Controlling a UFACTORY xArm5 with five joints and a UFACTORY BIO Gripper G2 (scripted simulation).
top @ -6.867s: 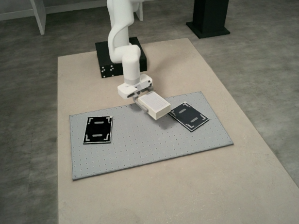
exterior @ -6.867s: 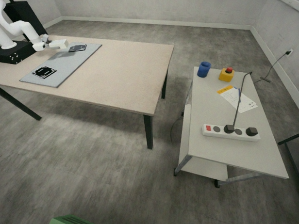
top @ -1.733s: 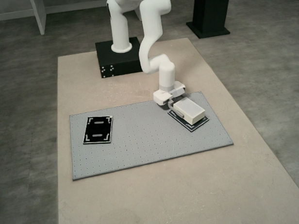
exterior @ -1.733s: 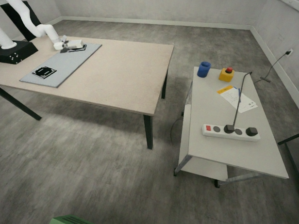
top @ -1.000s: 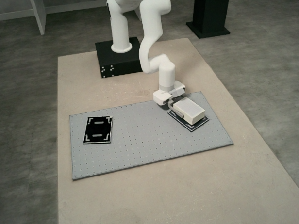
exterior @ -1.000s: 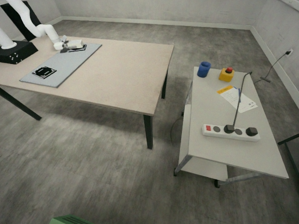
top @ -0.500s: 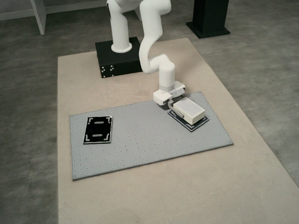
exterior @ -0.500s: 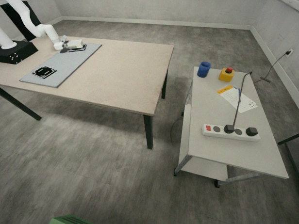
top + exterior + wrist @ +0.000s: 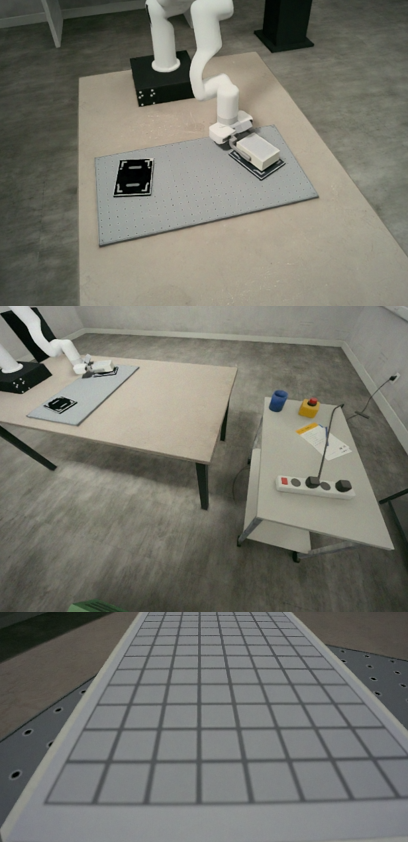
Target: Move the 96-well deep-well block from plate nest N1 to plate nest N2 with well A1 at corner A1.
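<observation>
My gripper is now 1 cm short of the white 96-well deep-well block.
</observation>
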